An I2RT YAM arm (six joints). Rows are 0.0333 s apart.
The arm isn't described. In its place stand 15 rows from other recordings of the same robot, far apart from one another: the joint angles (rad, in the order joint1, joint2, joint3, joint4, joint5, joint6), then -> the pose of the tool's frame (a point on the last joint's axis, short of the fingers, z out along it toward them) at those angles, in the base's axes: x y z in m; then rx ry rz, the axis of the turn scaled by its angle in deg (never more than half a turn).
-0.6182, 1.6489, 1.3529, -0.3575, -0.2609, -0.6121 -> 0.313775 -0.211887 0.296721 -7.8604 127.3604 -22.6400
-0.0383, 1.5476, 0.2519, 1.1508, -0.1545, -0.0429 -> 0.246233 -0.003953 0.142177 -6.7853 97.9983 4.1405
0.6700, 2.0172, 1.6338, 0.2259, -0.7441, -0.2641 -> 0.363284 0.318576 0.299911 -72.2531 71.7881 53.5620
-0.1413, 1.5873, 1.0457, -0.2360, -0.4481, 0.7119 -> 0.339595 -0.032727 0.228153 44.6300 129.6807 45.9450
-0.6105, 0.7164, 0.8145, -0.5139, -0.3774, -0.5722 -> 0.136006 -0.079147 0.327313 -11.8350 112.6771 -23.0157
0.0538, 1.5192, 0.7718, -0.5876, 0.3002, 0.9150 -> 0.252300 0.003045 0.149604 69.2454 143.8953 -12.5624
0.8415, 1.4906, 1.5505, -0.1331, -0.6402, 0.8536 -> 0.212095 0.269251 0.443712 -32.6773 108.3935 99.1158
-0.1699, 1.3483, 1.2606, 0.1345, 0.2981, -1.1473 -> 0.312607 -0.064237 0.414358 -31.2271 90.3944 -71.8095
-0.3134, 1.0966, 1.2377, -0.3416, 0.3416, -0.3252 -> 0.223649 -0.085017 0.420812 13.9715 103.5383 -43.4804
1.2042, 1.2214, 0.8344, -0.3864, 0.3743, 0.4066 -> 0.103843 0.234146 0.249806 -41.5493 125.7172 22.7777
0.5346, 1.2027, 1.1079, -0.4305, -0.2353, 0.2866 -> 0.226855 0.143970 0.341887 -23.7004 121.9179 41.9290
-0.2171, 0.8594, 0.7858, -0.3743, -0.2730, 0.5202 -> 0.191498 -0.032411 0.308397 32.4526 111.8158 26.7648
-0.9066, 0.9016, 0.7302, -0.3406, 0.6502, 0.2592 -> 0.104517 -0.168469 0.287759 86.1406 87.4916 -60.9122
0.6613, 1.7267, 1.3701, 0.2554, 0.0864, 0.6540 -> 0.333687 0.255780 0.333939 3.5602 100.5590 52.0945
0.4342, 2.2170, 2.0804, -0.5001, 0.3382, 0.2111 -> 0.473415 0.206510 0.286387 -3.1857 124.0750 -0.2510
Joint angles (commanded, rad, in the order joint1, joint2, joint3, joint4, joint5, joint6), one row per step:
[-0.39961, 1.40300, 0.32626, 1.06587, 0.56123, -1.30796]
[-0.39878, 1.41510, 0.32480, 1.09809, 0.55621, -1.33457]
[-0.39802, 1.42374, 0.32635, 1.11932, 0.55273, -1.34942]
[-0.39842, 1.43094, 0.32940, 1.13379, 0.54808, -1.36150]
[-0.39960, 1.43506, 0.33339, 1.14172, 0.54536, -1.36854]
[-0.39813, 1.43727, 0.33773, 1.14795, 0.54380, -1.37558]
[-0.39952, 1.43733, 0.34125, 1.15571, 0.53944, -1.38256]
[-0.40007, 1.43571, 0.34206, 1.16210, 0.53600, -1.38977]
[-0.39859, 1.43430, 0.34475, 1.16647, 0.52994, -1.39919]
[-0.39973, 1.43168, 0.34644, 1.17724, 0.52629, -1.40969]
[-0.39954, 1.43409, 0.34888, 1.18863, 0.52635, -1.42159]
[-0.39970, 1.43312, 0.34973, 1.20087, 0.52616, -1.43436]
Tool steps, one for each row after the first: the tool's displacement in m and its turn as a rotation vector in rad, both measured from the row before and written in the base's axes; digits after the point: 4 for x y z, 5 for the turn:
[0.0008, 0.0001, 0.0002, -0.02255, 0.00457, 0.00588]
[0.0010, -0.0001, 0.0006, -0.01414, -0.00091, 0.00405]
[0.0011, -0.0004, 0.0007, -0.01115, 0.00035, 0.00397]
[0.0009, -0.0006, 0.0009, -0.00724, -0.00144, 0.00132]
[0.0011, 0.0000, 0.0013, -0.00744, -0.00198, 0.00276]
[0.0005, -0.0005, 0.0017, -0.00868, -0.00461, 0.00264]
[0.0000, 0.0000, 0.0013, -0.00789, -0.00223, 0.00249]
[0.0007, 0.0003, 0.0015, -0.00929, -0.00008, 0.00693]
[0.0000, -0.0002, 0.0022, -0.01241, -0.00539, 0.00173]
[0.0005, -0.0002, 0.0013, -0.01155, -0.00103, -0.00087]
[-0.0001, 0.0000, 0.0017, -0.01310, -0.00276, -0.00119]

